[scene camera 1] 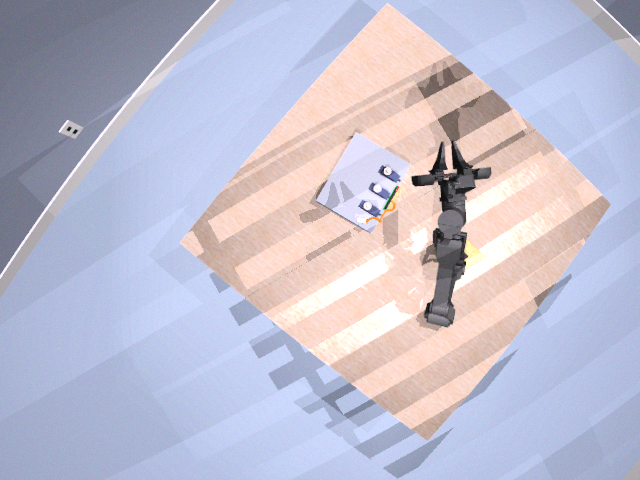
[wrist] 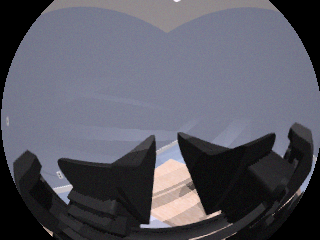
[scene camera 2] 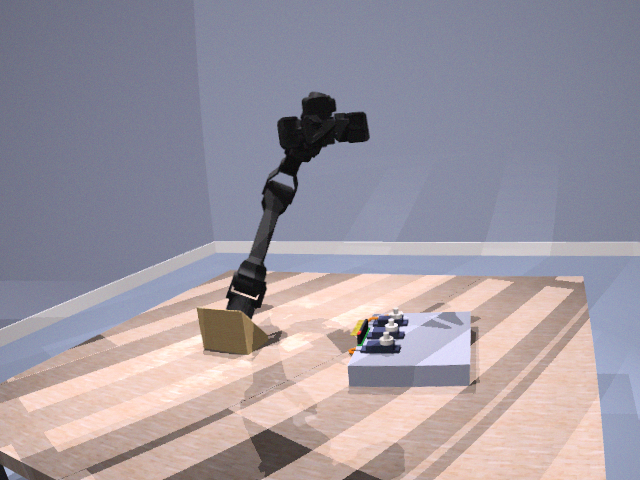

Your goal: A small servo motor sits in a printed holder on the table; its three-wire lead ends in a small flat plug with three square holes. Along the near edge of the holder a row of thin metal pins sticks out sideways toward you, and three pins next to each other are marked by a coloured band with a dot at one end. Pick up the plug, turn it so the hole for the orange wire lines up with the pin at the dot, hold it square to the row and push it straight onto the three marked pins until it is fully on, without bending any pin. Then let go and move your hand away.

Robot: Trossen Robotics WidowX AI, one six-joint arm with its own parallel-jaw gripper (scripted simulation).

Observation:
I see my gripper (scene camera 2: 341, 122) and a printed holder (scene camera 2: 435, 351).
My gripper also shows in scene camera 1 (scene camera 1: 447, 141) and in the wrist view (wrist: 166, 137). The printed holder shows as well in scene camera 1 (scene camera 1: 349, 183).

